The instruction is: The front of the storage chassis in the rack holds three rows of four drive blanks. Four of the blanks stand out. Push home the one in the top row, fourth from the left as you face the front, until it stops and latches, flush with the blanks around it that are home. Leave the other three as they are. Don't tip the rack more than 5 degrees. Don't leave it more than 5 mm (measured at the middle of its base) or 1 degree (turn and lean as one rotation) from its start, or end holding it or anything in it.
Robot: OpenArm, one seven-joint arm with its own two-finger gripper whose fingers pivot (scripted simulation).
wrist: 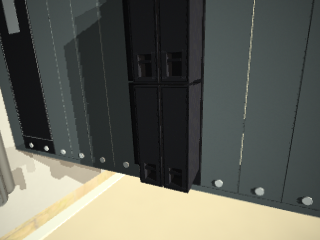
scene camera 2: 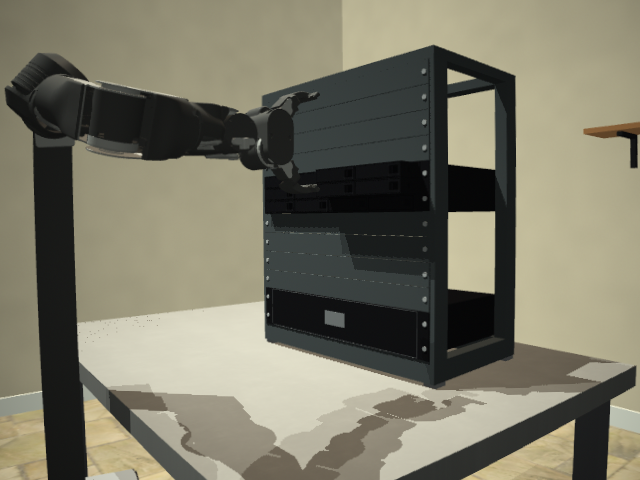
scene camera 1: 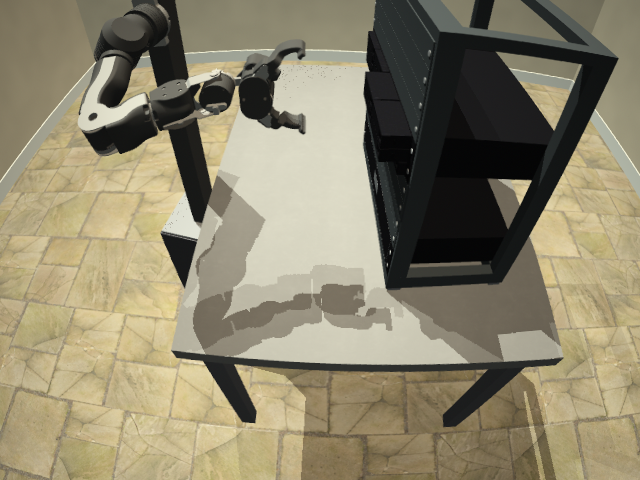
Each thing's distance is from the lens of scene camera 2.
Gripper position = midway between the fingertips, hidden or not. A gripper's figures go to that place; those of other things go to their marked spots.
my gripper [scene camera 2: 309,143]: 90 cm
mounting post [scene camera 2: 53,175]: 96 cm
